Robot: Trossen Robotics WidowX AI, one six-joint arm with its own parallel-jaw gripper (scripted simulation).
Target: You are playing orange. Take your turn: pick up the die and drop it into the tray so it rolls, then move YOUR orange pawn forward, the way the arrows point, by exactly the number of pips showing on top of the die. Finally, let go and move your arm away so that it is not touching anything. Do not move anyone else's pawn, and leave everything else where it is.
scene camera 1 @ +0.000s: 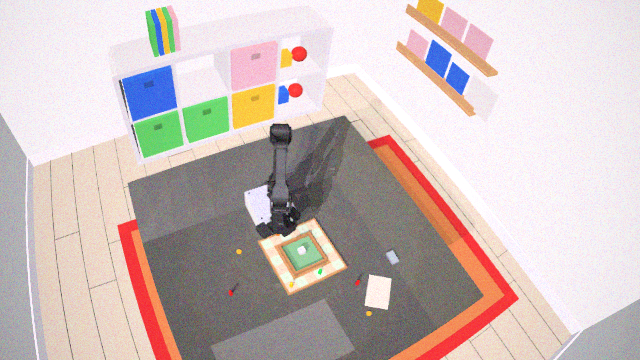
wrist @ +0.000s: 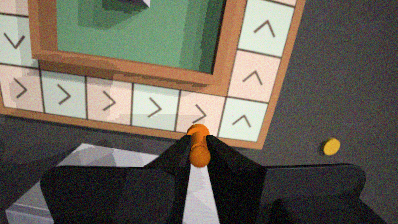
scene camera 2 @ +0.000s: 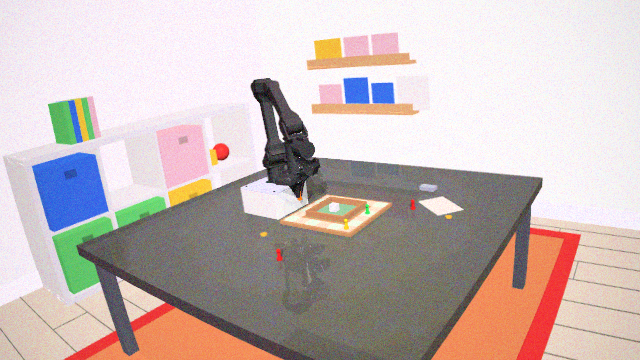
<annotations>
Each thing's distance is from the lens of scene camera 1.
white card [scene camera 1: 378,293]: 166 cm
green-felt tray [scene camera 1: 311,256]: 166 cm
</annotations>
